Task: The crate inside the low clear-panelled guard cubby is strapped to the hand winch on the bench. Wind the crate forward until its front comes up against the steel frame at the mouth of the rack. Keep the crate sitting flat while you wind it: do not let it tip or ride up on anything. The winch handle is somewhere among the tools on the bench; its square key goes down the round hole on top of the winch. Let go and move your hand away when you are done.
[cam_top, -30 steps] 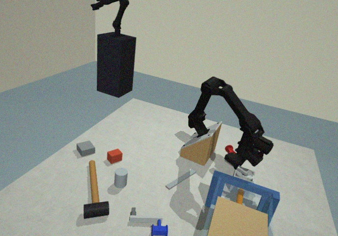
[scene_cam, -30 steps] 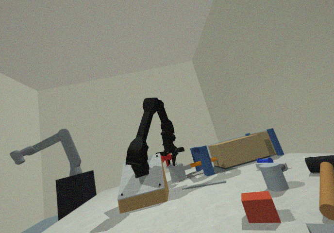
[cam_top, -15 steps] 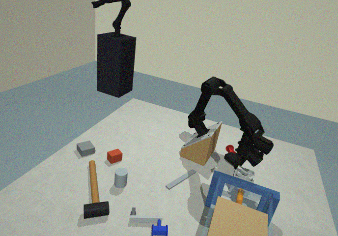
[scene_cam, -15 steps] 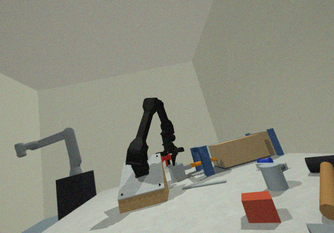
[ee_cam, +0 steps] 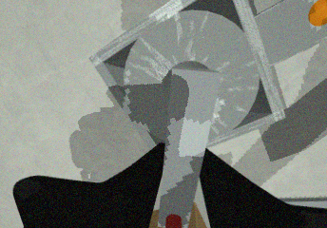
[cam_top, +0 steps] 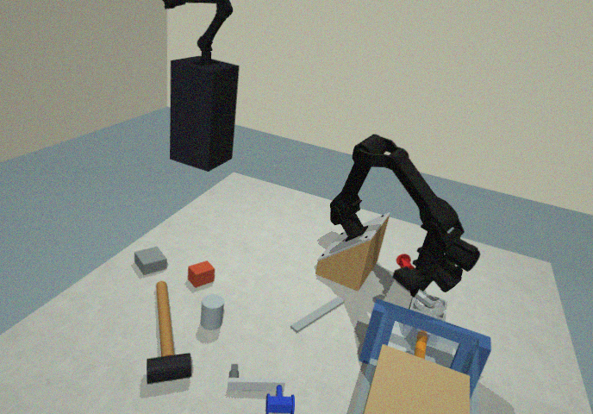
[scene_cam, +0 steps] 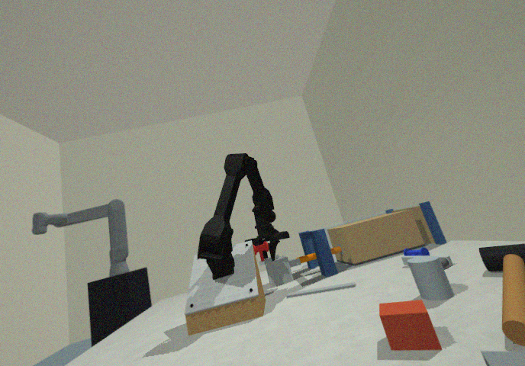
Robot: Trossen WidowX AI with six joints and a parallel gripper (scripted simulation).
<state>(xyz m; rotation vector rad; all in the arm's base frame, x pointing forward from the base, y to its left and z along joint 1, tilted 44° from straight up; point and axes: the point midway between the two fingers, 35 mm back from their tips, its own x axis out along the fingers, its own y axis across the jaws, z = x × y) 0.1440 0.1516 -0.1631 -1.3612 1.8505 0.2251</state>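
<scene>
The red-knobbed crank handle lies 2 cm to the right of my gripper tip, 2 cm above it and 1 cm behind it. The rest, counted from my gripper tip: blue steel frame: 18 cm ahead, 5 cm to the left, 2 cm above; then red knob: 5 cm to the right, 5 cm above, 3 cm behind; then winch: 6 cm below, 3 cm to the left, 1 cm ahead.
</scene>
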